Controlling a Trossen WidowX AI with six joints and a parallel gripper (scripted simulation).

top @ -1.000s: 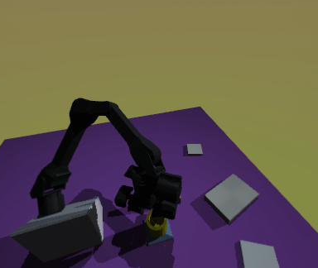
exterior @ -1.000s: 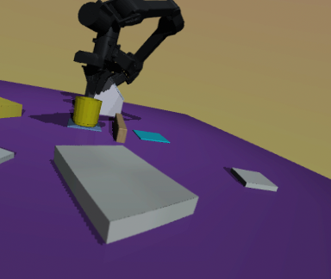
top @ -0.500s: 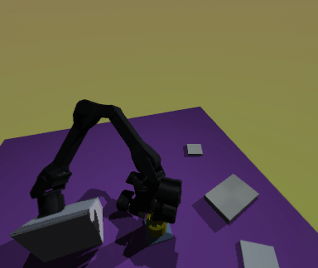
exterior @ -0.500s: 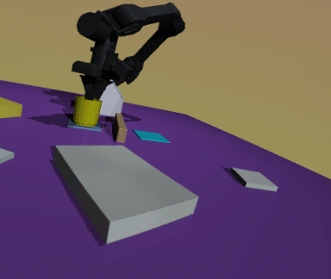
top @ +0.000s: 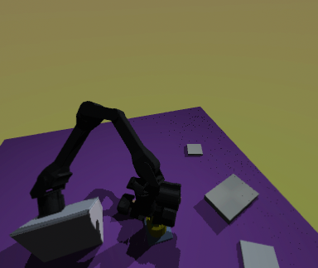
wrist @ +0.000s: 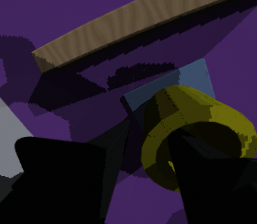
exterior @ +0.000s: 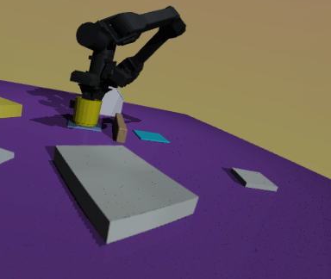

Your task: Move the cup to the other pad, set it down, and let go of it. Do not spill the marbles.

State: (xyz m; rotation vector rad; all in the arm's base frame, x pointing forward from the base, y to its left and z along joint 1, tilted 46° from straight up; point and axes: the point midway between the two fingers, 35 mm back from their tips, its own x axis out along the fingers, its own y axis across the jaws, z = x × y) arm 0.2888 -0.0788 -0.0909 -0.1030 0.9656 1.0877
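Now: the yellow cup 20 mm to the right of my gripper tip and 20 mm ahead of it. From my gripper tip the other things lie so: blue-grey pad 50 mm below, 20 mm to the right, 20 mm ahead; brown bar 70 mm to the left, 50 mm ahead, 30 mm below; teal pad 160 mm to the left, 80 mm ahead, 50 mm below.
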